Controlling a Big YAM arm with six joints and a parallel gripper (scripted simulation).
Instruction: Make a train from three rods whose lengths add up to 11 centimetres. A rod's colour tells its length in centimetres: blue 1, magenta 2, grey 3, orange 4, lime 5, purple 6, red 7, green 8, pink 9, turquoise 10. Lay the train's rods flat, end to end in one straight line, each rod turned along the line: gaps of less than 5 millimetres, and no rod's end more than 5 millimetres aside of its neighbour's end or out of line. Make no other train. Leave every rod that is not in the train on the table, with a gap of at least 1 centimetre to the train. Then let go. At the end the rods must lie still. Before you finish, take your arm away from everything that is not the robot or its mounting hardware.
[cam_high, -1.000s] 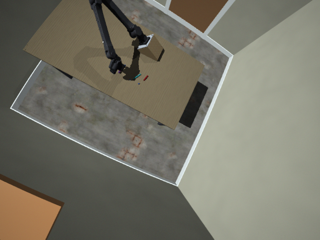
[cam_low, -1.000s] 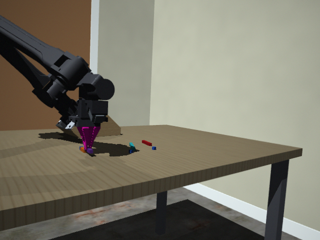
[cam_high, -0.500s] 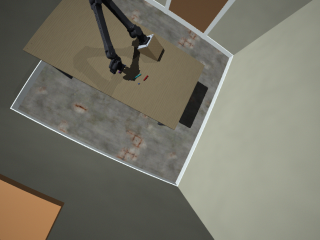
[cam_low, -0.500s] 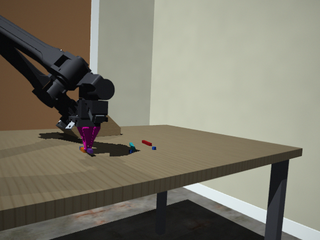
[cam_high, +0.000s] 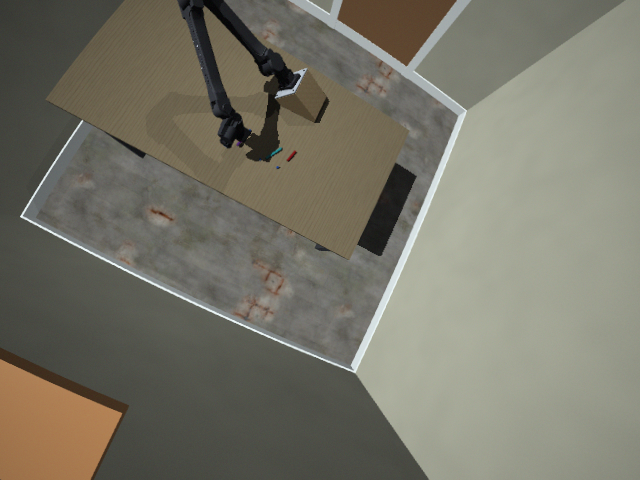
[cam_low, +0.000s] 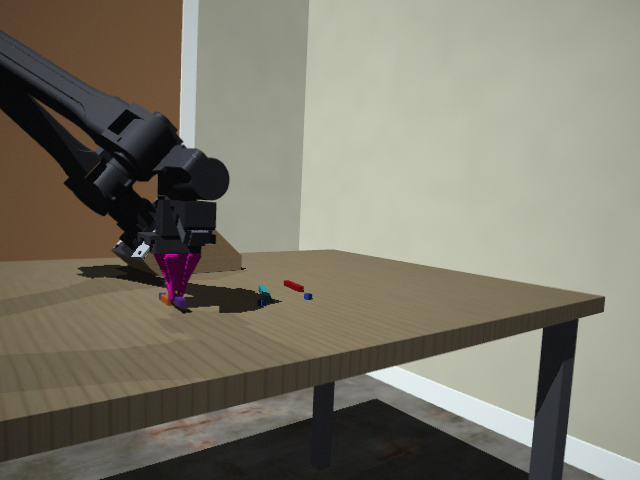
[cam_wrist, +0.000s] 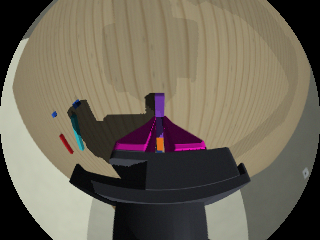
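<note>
My hand is 10 mm above the purple rod. Also, from my hand: turquoise rod: 30 mm behind, 170 mm to the left, 20 mm below; red rod: 70 mm behind, 260 mm to the left, 20 mm below; orange rod: 50 mm behind, 20 mm below.
</note>
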